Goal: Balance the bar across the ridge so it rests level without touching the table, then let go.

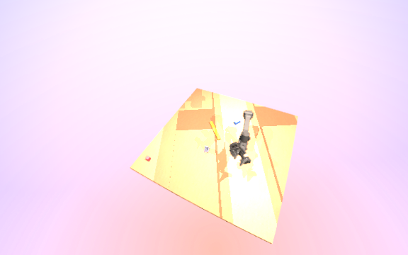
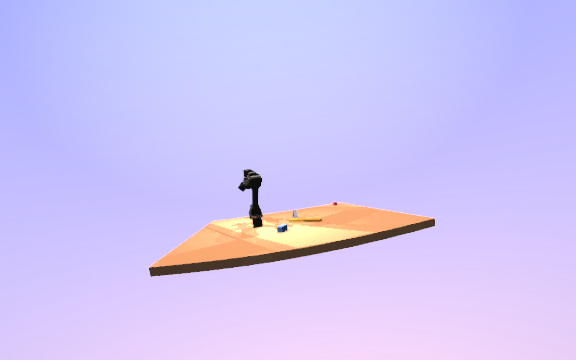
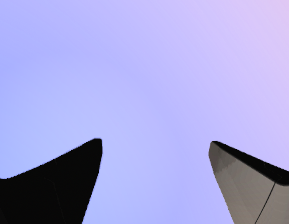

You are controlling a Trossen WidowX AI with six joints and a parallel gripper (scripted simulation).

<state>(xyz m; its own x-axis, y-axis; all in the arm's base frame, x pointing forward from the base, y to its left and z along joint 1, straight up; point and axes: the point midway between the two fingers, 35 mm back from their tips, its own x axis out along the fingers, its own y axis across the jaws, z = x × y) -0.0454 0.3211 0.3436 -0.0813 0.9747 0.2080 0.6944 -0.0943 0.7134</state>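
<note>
My gripper tip is now 360 mm short of the yellow bar, 430 mm to the left of it and 340 mm above it. Also, from my gripper tip: small red cube (790 mm ahead, 150 mm to the left, 330 mm below); then small blue block (190 mm ahead, 630 mm to the right, 330 mm below).
</note>
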